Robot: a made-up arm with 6 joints. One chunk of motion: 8 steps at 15 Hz.
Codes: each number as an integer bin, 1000 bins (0 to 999) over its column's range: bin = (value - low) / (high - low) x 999, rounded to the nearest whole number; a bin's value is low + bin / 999 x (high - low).
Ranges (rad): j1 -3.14..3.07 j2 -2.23..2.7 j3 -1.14..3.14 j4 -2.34..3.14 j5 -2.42..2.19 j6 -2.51..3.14
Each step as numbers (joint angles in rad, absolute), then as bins.
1 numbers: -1.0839 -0.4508 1.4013 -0.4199 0.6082 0.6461
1 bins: 331 361 593 350 656 558
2 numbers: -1.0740 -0.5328 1.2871 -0.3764 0.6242 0.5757
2 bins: 332 344 567 358 660 546
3 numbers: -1.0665 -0.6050 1.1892 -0.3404 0.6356 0.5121
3 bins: 334 329 544 365 662 534
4 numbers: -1.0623 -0.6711 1.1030 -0.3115 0.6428 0.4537
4 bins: 334 316 524 370 664 524
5 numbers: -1.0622 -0.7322 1.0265 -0.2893 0.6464 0.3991
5 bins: 334 304 506 374 664 514
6 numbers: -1.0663 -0.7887 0.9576 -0.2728 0.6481 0.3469
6 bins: 334 292 490 377 665 505
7 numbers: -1.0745 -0.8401 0.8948 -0.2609 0.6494 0.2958
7 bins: 332 282 475 379 665 496
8 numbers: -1.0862 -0.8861 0.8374 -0.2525 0.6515 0.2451
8 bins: 330 272 462 381 666 487
